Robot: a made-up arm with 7 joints. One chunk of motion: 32 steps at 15 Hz.
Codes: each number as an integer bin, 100 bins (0 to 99) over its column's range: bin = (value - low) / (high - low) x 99, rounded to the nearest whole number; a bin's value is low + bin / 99 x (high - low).
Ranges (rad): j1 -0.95..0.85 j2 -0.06..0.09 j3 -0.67..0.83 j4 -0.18..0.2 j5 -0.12..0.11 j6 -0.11..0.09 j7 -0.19..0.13
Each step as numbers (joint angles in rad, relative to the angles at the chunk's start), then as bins.
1 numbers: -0.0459 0.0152 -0.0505 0.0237 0.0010 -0.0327 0.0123
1 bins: 50 50 41 53 52 38 63
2 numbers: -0.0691 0.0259 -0.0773 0.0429 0.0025 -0.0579 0.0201
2 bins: 48 57 39 58 53 26 65
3 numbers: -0.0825 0.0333 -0.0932 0.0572 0.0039 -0.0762 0.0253
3 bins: 48 62 38 62 53 17 67
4 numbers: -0.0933 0.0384 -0.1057 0.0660 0.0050 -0.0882 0.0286
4 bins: 47 65 37 64 54 11 68
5 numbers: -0.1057 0.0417 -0.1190 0.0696 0.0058 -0.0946 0.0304
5 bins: 46 67 36 65 54 8 68
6 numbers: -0.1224 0.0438 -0.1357 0.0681 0.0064 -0.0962 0.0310
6 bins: 46 69 35 65 54 7 68
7 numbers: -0.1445 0.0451 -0.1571 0.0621 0.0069 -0.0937 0.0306
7 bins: 44 69 34 63 55 8 68
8 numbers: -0.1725 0.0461 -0.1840 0.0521 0.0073 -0.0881 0.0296
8 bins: 43 70 32 60 55 11 68
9 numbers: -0.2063 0.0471 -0.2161 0.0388 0.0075 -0.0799 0.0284
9 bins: 41 71 30 57 55 15 68
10 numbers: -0.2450 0.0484 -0.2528 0.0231 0.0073 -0.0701 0.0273
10 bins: 39 72 28 53 55 20 67
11 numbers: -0.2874 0.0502 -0.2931 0.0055 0.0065 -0.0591 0.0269
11 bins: 36 73 25 48 54 25 67
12 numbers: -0.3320 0.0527 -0.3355 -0.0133 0.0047 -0.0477 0.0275
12 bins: 34 74 22 43 54 31 67
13 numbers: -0.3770 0.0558 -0.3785 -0.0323 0.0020 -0.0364 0.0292
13 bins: 32 76 19 38 53 36 68
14 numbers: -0.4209 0.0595 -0.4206 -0.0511 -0.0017 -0.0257 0.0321
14 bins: 29 79 16 34 51 42 69
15 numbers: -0.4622 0.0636 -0.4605 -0.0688 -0.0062 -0.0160 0.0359
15 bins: 27 82 14 29 49 47 70
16 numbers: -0.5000 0.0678 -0.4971 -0.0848 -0.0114 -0.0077 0.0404
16 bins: 25 84 11 25 47 51 71
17 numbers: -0.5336 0.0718 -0.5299 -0.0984 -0.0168 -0.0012 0.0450
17 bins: 23 87 9 21 44 54 73
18 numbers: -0.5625 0.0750 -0.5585 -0.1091 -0.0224 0.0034 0.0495
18 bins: 21 89 7 18 42 56 74
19 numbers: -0.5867 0.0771 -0.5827 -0.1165 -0.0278 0.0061 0.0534
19 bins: 20 90 6 17 40 57 75
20 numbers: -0.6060 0.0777 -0.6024 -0.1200 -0.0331 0.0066 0.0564
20 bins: 19 91 4 16 37 58 76
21 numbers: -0.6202 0.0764 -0.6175 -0.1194 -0.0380 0.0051 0.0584
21 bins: 18 90 3 16 35 57 77
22 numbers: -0.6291 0.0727 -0.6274 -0.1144 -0.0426 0.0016 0.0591
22 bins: 18 88 3 17 33 55 77
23 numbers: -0.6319 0.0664 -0.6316 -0.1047 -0.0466 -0.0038 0.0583
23 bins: 17 83 3 20 32 53 77
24 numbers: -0.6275 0.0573 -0.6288 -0.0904 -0.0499 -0.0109 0.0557
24 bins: 18 77 3 23 30 49 76
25 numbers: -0.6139 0.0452 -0.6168 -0.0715 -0.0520 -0.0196 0.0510
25 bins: 18 69 4 28 29 45 75
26 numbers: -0.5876 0.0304 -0.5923 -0.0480 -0.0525 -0.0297 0.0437
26 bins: 20 60 5 34 29 40 72
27 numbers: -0.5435 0.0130 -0.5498 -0.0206 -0.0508 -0.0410 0.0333
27 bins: 22 48 8 42 30 34 69
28 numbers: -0.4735 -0.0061 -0.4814 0.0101 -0.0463 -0.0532 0.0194
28 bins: 26 36 12 50 32 28 65
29 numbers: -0.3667 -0.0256 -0.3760 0.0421 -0.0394 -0.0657 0.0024
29 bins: 32 23 19 58 35 22 60
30 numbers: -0.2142 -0.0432 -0.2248 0.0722 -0.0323 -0.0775 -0.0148
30 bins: 40 11 29 66 38 16 54
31 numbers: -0.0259 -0.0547 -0.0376 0.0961 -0.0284 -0.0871 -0.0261
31 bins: 51 3 42 72 39 11 51
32 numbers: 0.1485 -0.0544 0.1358 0.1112 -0.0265 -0.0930 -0.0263
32 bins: 60 4 53 76 40 8 51
